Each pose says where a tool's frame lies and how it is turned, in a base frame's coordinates. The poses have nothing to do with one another.
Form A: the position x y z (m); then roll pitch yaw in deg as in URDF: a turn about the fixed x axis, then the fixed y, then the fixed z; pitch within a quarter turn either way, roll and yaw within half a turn.
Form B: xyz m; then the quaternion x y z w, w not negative. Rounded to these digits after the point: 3 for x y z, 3 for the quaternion.
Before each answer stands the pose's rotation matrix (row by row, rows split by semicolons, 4 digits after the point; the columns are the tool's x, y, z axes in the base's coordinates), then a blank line. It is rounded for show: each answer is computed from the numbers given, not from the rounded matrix.
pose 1, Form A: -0.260 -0.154 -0.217 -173.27 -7.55 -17.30
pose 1, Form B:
0.9465 -0.2806 0.1594; -0.2948 -0.9528 0.0731; 0.1314 -0.1162 -0.9845

-0.260 -0.154 -0.217 -0.985 0.146 -0.074 0.048
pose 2, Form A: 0.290 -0.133 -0.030 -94.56 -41.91 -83.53
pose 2, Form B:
0.0839 -0.0040 0.9965; -0.7395 -0.6706 0.0596; 0.6680 -0.7418 -0.0592

0.290 -0.133 -0.030 -0.673 0.276 -0.618 0.298
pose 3, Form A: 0.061 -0.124 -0.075 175.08 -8.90 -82.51
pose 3, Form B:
0.1288 -0.9895 -0.0649; -0.9795 -0.1167 -0.1640; 0.1547 0.0847 -0.9843

0.061 -0.124 -0.075 0.747 -0.659 0.030 0.083
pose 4, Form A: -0.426 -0.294 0.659 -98.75 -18.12 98.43
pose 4, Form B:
-0.1393 0.1054 -0.9846; 0.9401 0.3264 -0.0981; 0.3110 -0.9393 -0.1446

-0.426 -0.294 0.659 -0.412 -0.634 0.409 0.511
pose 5, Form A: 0.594 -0.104 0.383 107.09 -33.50 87.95
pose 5, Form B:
0.0298 0.2748 0.9610; 0.8334 -0.5377 0.1279; 0.5519 0.7971 -0.2451

0.594 -0.104 0.383 0.673 0.412 0.562 0.249
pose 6, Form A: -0.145 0.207 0.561 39.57 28.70 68.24
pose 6, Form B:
0.3252 -0.6025 0.7289; 0.8146 0.5699 0.1076; -0.4802 0.5588 0.6761

-0.145 0.207 0.561 0.141 0.377 0.442 0.802
